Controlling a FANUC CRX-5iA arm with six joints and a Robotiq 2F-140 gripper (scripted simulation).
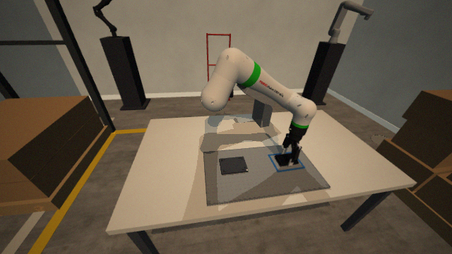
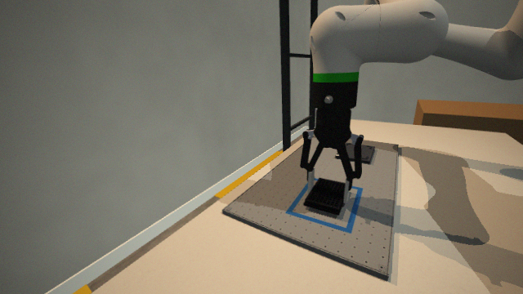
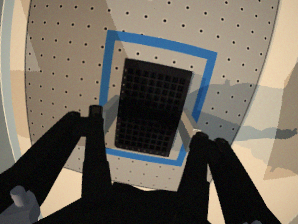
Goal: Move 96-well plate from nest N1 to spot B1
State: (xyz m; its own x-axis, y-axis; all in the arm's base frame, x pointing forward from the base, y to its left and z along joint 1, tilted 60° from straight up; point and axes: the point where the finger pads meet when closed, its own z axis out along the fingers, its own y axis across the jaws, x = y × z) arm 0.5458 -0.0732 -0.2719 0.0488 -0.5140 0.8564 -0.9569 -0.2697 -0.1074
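The black 96-well plate lies 20 mm below my hand. Also, from my hand: dark plate nest N1: 350 mm to the right, 30 mm below.
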